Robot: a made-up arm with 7 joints. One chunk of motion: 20 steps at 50 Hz.
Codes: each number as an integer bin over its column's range. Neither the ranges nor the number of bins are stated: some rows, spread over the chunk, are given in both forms.
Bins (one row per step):
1: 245 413 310 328 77 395 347
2: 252 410 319 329 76 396 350
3: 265 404 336 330 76 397 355
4: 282 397 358 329 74 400 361
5: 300 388 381 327 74 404 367
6: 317 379 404 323 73 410 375
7: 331 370 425 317 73 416 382
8: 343 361 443 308 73 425 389
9: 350 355 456 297 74 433 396
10: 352 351 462 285 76 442 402
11: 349 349 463 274 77 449 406
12: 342 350 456 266 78 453 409
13: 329 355 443 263 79 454 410
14: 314 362 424 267 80 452 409
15: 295 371 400 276 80 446 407
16: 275 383 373 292 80 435 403
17: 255 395 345 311 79 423 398
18: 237 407 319 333 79 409 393
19: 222 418 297 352 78 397 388
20: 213 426 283 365 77 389 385
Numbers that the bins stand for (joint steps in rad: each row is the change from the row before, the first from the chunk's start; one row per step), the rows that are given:
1: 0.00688 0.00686 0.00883 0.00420 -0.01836 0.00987 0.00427
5: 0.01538 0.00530 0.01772 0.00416 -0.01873 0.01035 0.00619
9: 0.02311 0.00323 0.02711 0.00304 -0.01873 0.01188 0.00897
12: 0.02187 0.00292 0.02711 0.00189 -0.01823 0.01294 0.01022
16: 0.01151 0.00498 0.01672 0.00286 -0.01798 0.01198 0.00964
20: 0.00193 0.00768 0.00544 0.00557 -0.01836 0.00955 0.00792
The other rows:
2: 0.00796 0.00668 0.00995 0.00423 -0.01848 0.00992 0.00456
3: 0.00997 0.00630 0.01208 0.00427 -0.01848 0.00998 0.00504
4: 0.01260 0.00586 0.01484 0.00423 -0.01873 0.01014 0.00562
6: 0.01801 0.00473 0.02060 0.00401 -0.01886 0.01066 0.00696
7: 0.02017 0.00417 0.02323 0.00379 -0.01886 0.01098 0.00763
8: 0.02203 0.00361 0.02548 0.00345 -0.01886 0.01146 0.00830
10: 0.02342 0.00298 0.02786 0.00260 -0.01848 0.01235 0.00955
11: 0.02295 0.00286 0.02799 0.00219 -0.01836 0.01272 0.00993
13: 0.01986 0.00323 0.02548 0.00178 -0.01811 0.01299 0.01032
14: 0.01754 0.00367 0.02310 0.00193 -0.01798 0.01288 0.01022
15: 0.01461 0.00423 0.02010 0.00226 -0.01798 0.01257 0.01003
17: 0.00842 0.00574 0.01321 0.00356 -0.01811 0.01135 0.00916
18: 0.00564 0.00649 0.00995 0.00438 -0.01811 0.01061 0.00868
19: 0.00332 0.00718 0.00720 0.00509 -0.01823 0.00998 0.00821

